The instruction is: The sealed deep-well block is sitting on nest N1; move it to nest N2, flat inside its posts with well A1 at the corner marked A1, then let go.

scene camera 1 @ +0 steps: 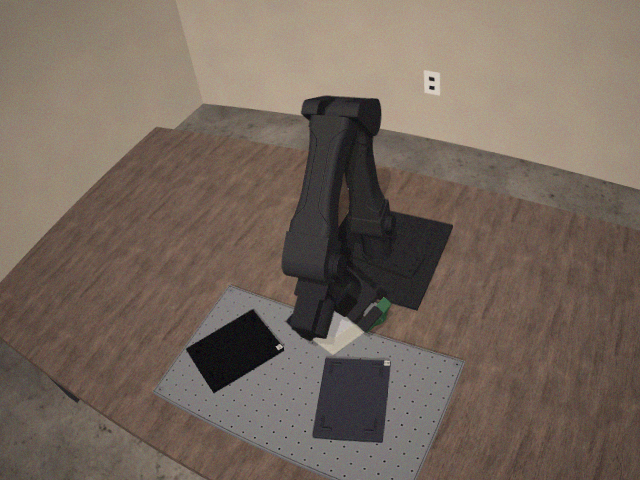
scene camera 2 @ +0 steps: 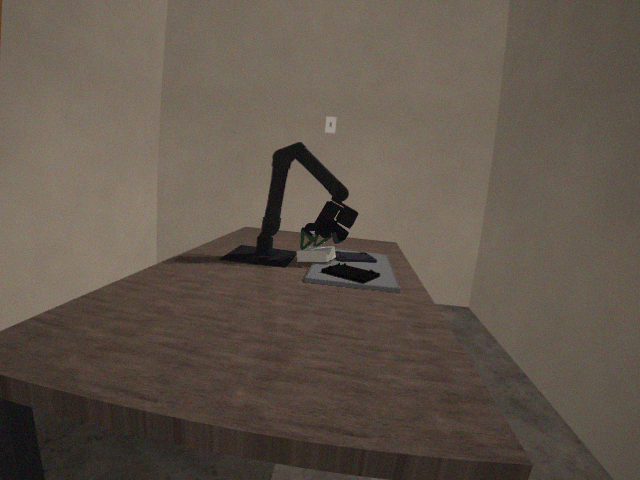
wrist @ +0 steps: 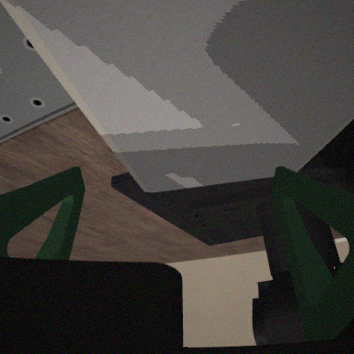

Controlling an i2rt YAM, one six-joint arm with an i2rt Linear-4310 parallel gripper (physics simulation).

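The pale sealed block is off both nests, at the back edge of the pegboard and partly overhanging it. My gripper is open above the block, its green fingers spread wide. One finger is hidden by the arm in scene camera 1. A black nest lies at the left in scene camera 1, and a dark blue-grey nest at the right. Both are empty. Each has a white corner label, too small to read; I cannot tell which is N1.
The grey perforated board carries both nests on the wooden table. The black base plate of the arm lies behind the board, close to the block. A wall lies behind the table.
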